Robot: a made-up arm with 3 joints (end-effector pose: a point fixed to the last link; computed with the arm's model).
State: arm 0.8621 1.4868 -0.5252
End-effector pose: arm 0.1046 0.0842 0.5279 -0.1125 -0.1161 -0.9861 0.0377
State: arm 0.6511 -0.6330 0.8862
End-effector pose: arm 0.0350 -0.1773 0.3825 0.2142 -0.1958 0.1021 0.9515
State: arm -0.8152 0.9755 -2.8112
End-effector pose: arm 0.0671 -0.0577 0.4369 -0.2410 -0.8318 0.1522 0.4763
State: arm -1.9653 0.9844 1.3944
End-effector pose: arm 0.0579 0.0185 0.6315 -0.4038 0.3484 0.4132 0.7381
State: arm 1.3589 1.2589 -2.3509
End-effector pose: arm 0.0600 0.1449 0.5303 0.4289 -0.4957 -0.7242 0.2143
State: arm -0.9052 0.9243 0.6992
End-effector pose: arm 0.0995 -0.0667 0.5737 0.0253 0.3196 0.5593 0.7644
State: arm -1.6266 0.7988 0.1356
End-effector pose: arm 0.1317 -0.0117 0.6276 -0.1000 0.7021 0.2124 0.6723
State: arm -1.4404 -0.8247 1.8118
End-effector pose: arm -0.0379 0.0092 0.7350 -0.9074 -0.2090 0.1381 0.3374
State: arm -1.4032 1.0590 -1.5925
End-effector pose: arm 0.1142 -0.0576 0.4830 -0.3112 -0.9481 0.0654 0.0010
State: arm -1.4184 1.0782 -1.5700
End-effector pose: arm 0.1130 -0.0557 0.4818 0.3092 0.9489 -0.0631 0.0004
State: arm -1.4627 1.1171 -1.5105
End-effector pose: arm 0.1108 -0.0522 0.4809 0.3051 0.9503 -0.0612 0.0098
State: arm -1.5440 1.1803 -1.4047
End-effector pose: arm 0.1072 -0.0468 0.4802 0.2992 0.9519 -0.0597 0.0292
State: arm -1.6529 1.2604 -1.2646
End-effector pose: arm 0.1021 -0.0405 0.4800 0.2927 0.9527 -0.0585 0.0566
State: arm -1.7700 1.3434 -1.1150
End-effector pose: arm 0.0964 -0.0345 0.4801 0.2870 0.9522 -0.0579 0.0874
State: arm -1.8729 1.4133 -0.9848
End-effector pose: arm 0.0912 -0.0298 0.4807 0.2825 0.9504 -0.0585 0.1160
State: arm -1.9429 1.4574 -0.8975
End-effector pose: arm 0.0878 -0.0270 0.4816 0.2791 0.9486 -0.0601 0.1368
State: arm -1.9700 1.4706 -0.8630
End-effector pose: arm 0.0870 -0.0261 0.4826 0.2768 0.9477 -0.0615 0.1467
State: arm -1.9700 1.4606 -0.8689
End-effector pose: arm 0.0881 -0.0268 0.4839 0.2756 0.9475 -0.0653 0.1483
